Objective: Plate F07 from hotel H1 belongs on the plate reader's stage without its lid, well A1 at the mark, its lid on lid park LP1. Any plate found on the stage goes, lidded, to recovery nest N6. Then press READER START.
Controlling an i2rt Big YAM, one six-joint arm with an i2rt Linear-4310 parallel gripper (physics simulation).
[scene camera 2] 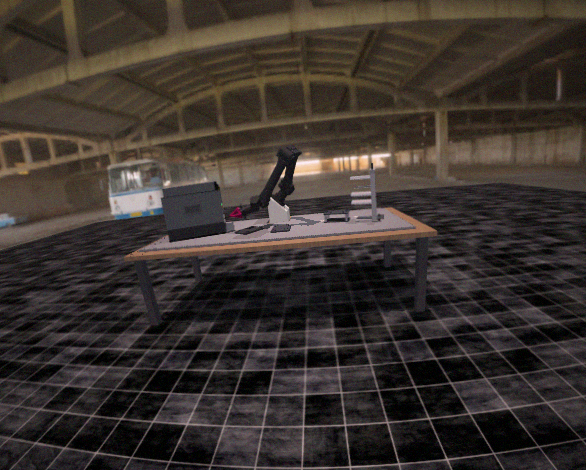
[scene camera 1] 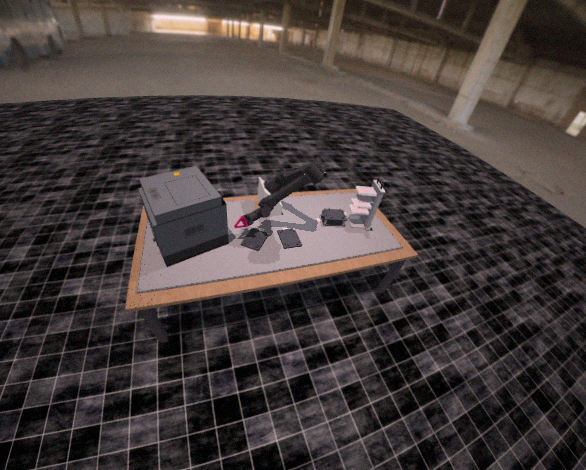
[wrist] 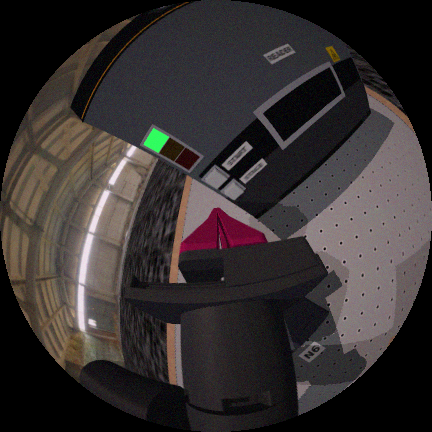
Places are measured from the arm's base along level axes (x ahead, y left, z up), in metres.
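Where they show: gripper, fingertip midpoint: (scene camera 2: 230, 216) (scene camera 1: 234, 227) (wrist: 216, 212); arm's base at its link origin: (scene camera 2: 277, 200) (scene camera 1: 269, 190).
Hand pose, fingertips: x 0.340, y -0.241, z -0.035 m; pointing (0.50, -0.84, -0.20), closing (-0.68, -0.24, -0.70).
Things, the pixels of their top centre, and the offset from my fingertips. "spot": a spot on its surface instead.
- grey plate reader at its top centre: (wrist: 169, 36) (scene camera 1: 179, 186) (scene camera 2: 192, 184) 0.059 m back, 0.289 m right, 0.240 m up
- STAGE button at its top centre: (wrist: 228, 186) 0.006 m ahead, 0.046 m right, 0.018 m down
- reader's framed slot at a spot on its surface: (wrist: 302, 107) spot: 0.123 m back, 0.113 m right, 0.005 m down
- N6 label at a spot on its surface: (wrist: 312, 352) spot: 0.100 m back, 0.174 m left, 0.112 m down
The grey plate reader (scene camera 1: 187, 215) (scene camera 2: 194, 210) (wrist: 200, 75) stands at the table's left end. In the wrist view its START button (wrist: 215, 176) and STAGE button (wrist: 232, 189) sit side by side, and the green field of its status light (wrist: 156, 140) is lit. The reader's framed slot (wrist: 302, 107) looks dark, and no stage shows outside it. My gripper (scene camera 1: 240, 223) (scene camera 2: 235, 213) (wrist: 216, 212) is shut and empty, its magenta tips a short way from the two buttons. The hotel (scene camera 1: 374, 205) (scene camera 2: 373, 195) at the right holds several pale plates; their labels are unreadable.
Two dark flat nests or parks, the left one (scene camera 1: 254, 240) and the right one (scene camera 1: 290, 238), lie in front of the arm. An N6 label (wrist: 312, 352) shows beside the gripper body. A dark holder (scene camera 1: 333, 217) (scene camera 2: 336, 216) stands left of the hotel.
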